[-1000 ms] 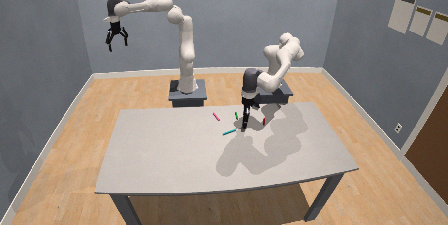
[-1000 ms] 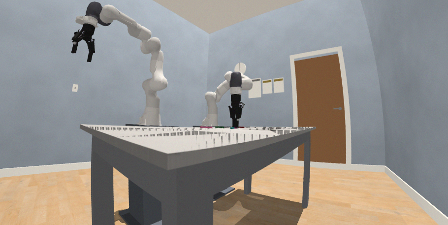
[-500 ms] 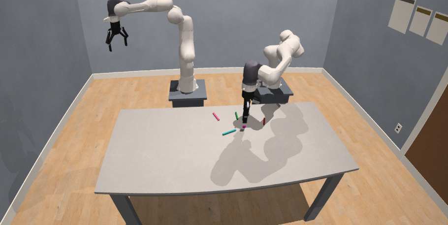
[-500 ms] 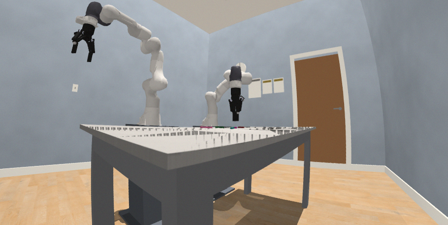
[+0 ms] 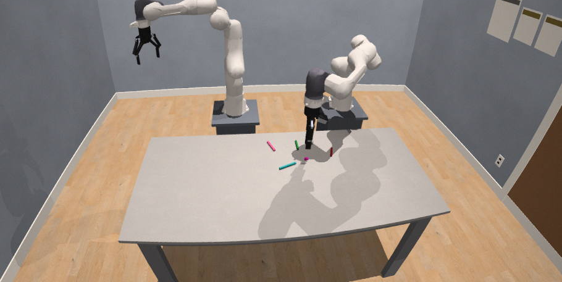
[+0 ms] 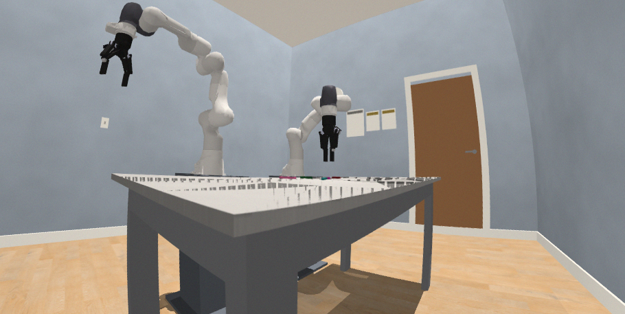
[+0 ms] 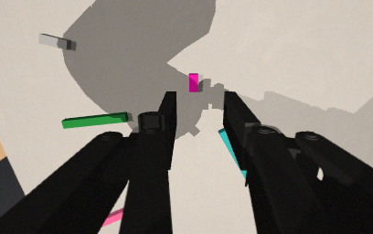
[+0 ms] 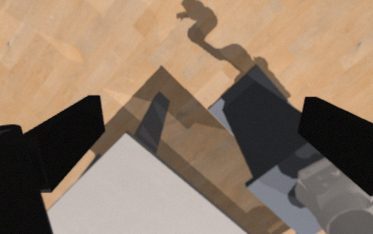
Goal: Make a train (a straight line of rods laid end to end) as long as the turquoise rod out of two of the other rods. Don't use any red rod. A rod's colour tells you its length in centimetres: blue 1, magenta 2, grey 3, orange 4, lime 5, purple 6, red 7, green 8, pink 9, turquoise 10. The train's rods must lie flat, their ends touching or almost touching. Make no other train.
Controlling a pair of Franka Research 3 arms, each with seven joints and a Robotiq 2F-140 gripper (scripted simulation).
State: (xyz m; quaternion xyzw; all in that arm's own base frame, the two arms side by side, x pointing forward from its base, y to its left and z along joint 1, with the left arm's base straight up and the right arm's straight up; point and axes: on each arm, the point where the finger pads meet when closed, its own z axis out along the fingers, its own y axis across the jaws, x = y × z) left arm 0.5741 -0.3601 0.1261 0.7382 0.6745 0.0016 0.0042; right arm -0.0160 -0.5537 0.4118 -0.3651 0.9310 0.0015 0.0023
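Observation:
Now: the green rod 13 cm behind my left hand, 12 cm below it and 3 cm to the right of it. From my left hand the other things lie so: grey rod 15 cm behind, 12 cm below, 7 cm to the left; magenta rod 12 cm below; turquoise rod 12 cm below, 11 cm to the right, 4 cm ahead.

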